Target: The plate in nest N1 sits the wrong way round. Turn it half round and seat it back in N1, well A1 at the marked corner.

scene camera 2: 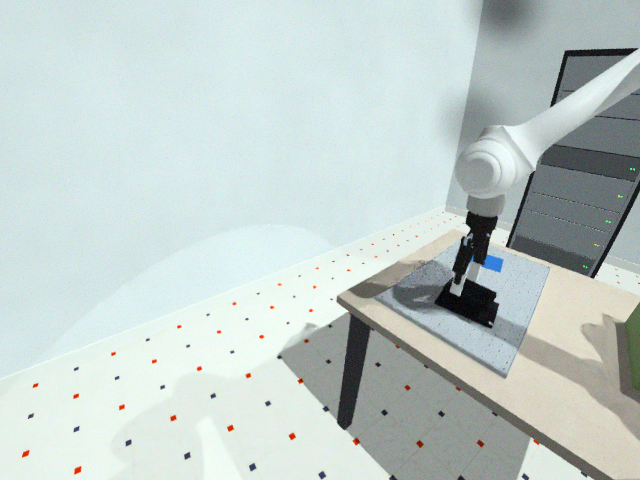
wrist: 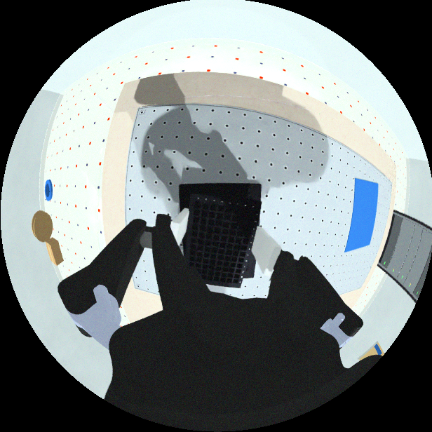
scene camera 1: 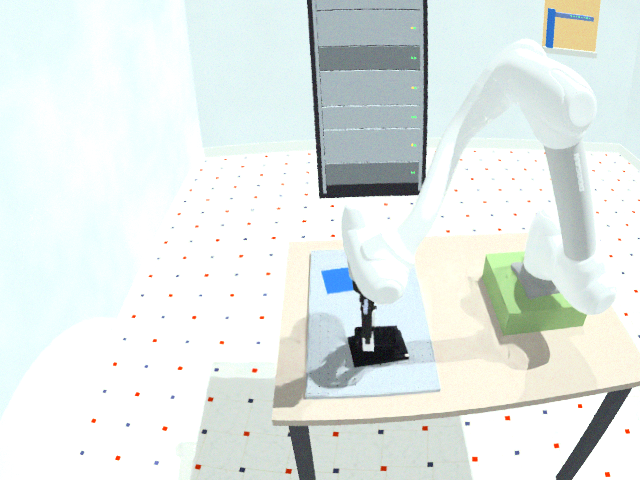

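Observation:
The black well plate (scene camera 1: 385, 335) (scene camera 2: 474, 293) (wrist: 215, 235) is between the pale fingertips of my gripper (scene camera 1: 367, 342) (scene camera 2: 464, 282) (wrist: 221, 228), which is shut on it across its two long sides. The plate is over the black nest (scene camera 1: 383, 357) (scene camera 2: 491, 316) (wrist: 220, 189) and turned a few degrees against it. It stands above the nest's rim; how large the gap beneath is, I cannot tell. A small white mark shows at the nest's near right corner in scene camera 1. The well A1 label and the nest's name cannot be read.
The nest stands on a pale perforated board (scene camera 1: 330, 379) (scene camera 2: 504, 356) (wrist: 300, 150). A blue patch (scene camera 1: 336, 280) (scene camera 2: 492, 262) (wrist: 364, 215) lies on the board. The green block (scene camera 1: 540, 322) under the arm's base stands on the same table (scene camera 1: 449, 382).

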